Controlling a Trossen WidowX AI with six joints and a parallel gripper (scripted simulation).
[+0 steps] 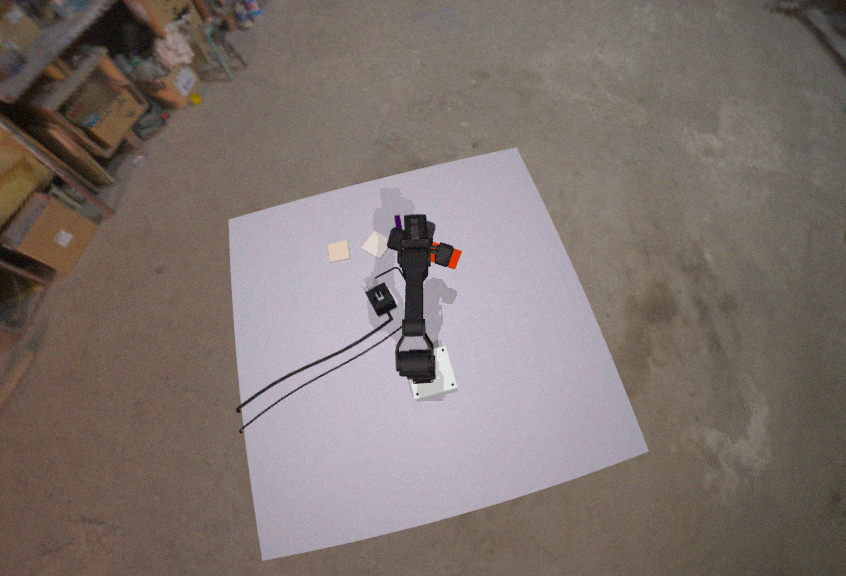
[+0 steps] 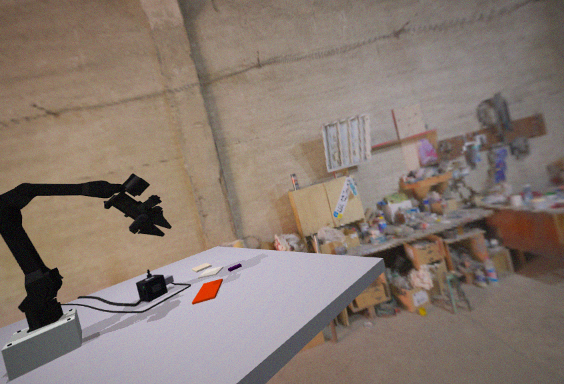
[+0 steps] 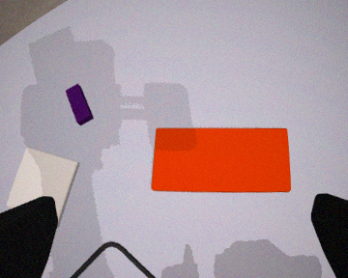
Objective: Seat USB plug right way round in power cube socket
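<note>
My gripper tip is now 100 mm past the dark USB plug, 170 mm to the right of it and 160 mm above it. Round my gripper tip: grey-framed socket: 100 mm behind, 160 mm to the left, 180 mm below; then small purple piece: 230 mm ahead, 100 mm to the left, 250 mm below; then orange flat slab: 80 mm ahead, 50 mm to the right, 250 mm below.
</note>
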